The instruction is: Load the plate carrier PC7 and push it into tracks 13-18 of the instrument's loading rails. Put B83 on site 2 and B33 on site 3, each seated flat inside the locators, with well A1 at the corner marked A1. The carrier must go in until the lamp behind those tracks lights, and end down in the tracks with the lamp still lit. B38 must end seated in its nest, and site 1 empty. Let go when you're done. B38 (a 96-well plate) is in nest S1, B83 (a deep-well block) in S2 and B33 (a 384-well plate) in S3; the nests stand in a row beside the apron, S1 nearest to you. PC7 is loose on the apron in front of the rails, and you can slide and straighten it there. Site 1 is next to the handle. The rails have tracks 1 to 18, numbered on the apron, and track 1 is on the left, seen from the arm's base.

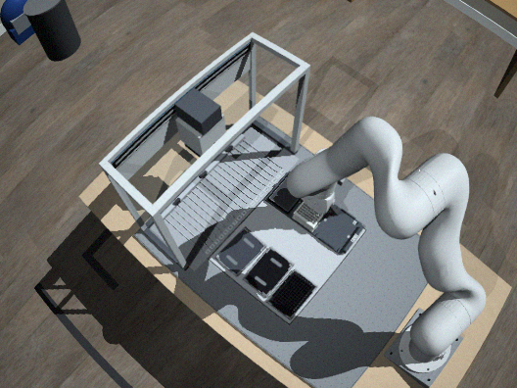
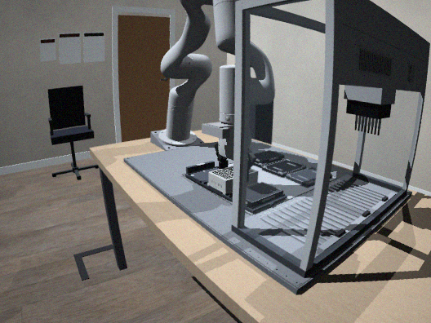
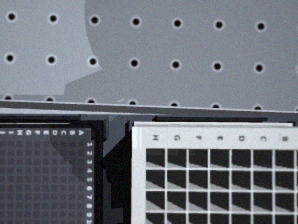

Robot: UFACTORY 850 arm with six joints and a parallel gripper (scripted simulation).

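The plate carrier PC7 is 1 cm behind my hand and 3 cm below it. From my hand the other things lie so: nest S2: 3 cm behind, 26 cm to the left, 4 cm below; then black plate B38: 14 cm behind, 26 cm to the left, 2 cm below; then nest S3: 8 cm ahead, 27 cm to the left, 4 cm below.
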